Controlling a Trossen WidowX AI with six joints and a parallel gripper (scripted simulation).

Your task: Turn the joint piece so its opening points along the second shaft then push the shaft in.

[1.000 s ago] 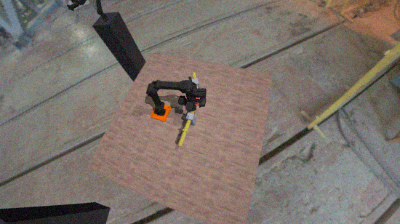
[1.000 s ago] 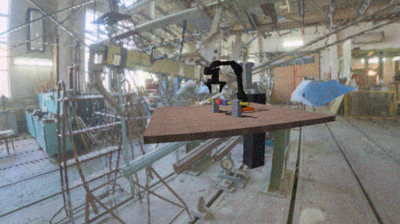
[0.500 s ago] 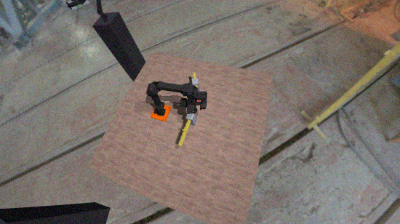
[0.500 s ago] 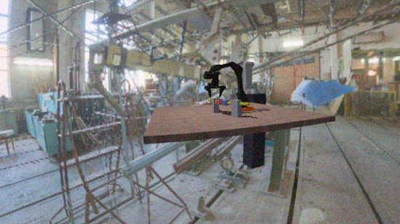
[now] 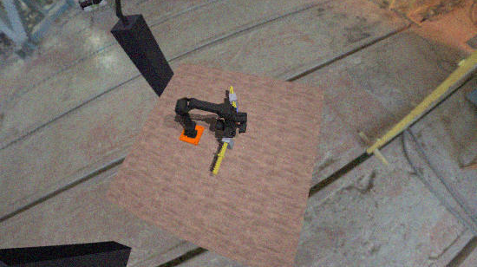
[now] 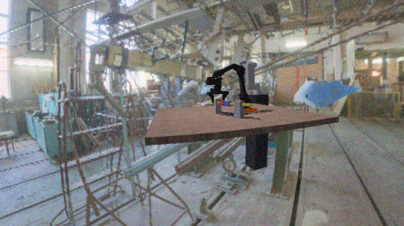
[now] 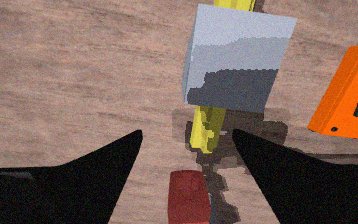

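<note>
The red joint piece lies 8 cm to the left of my gripper tip and 1 cm above it.
</note>
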